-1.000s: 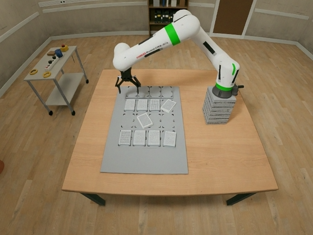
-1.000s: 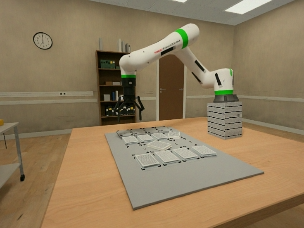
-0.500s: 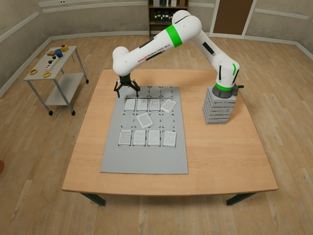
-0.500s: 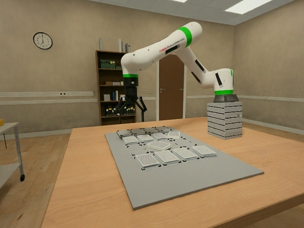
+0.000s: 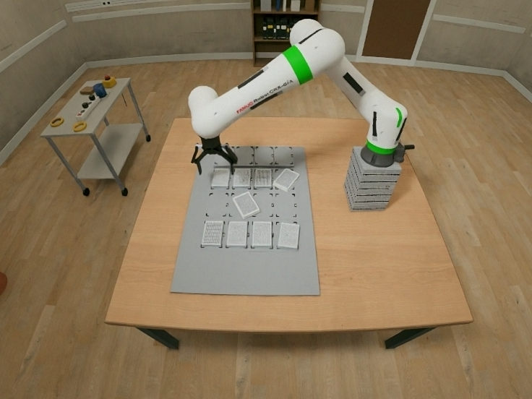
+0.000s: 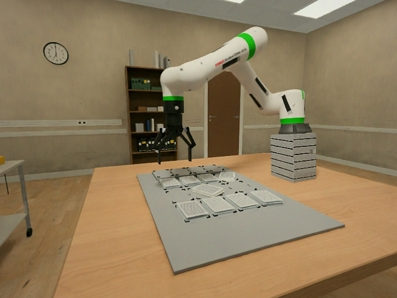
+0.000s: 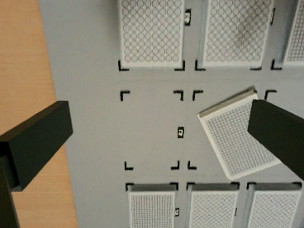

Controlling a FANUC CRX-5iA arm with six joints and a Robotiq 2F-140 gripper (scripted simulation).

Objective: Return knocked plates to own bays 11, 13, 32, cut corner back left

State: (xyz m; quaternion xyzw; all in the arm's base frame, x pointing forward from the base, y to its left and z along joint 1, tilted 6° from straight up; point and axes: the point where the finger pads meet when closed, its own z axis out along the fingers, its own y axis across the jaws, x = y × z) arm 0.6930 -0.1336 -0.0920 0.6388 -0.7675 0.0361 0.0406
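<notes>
My hand is 30 cm to the right of the sealed 96-well plate, 27 cm past it and 14 cm above it.
</notes>
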